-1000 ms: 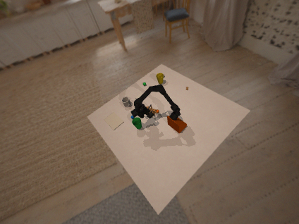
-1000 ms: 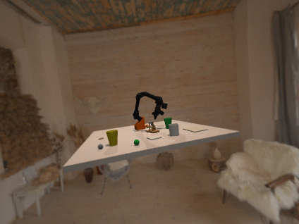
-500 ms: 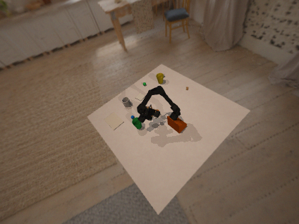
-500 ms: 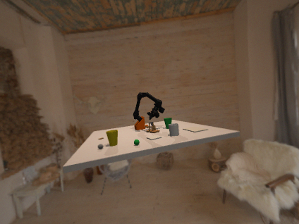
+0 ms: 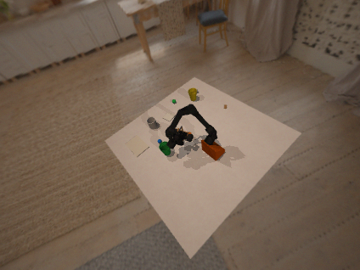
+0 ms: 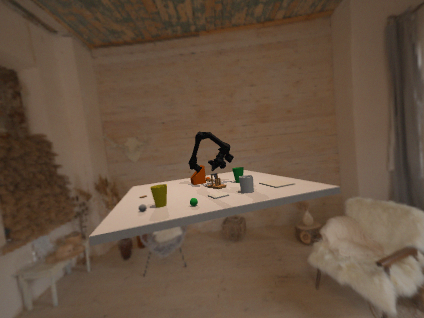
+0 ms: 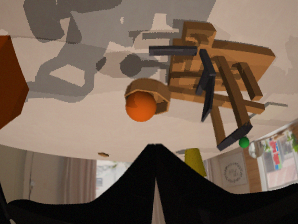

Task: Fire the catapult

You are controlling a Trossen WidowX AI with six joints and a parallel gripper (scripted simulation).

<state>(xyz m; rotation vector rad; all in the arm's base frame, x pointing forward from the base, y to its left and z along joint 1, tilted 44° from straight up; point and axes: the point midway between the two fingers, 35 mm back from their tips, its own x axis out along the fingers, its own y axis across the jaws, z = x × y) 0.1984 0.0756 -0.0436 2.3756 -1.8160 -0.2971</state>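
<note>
Right now the orange ball is 60 mm below my gripper tip, 50 mm to the right of it and 10 mm ahead of it. Round my gripper tip: blue ball 190 mm to the left, 190 mm ahead, 100 mm below; wooden catapult 70 mm below, 70 mm ahead, 10 mm to the right; green mug 210 mm to the left, 90 mm below, 50 mm ahead.
</note>
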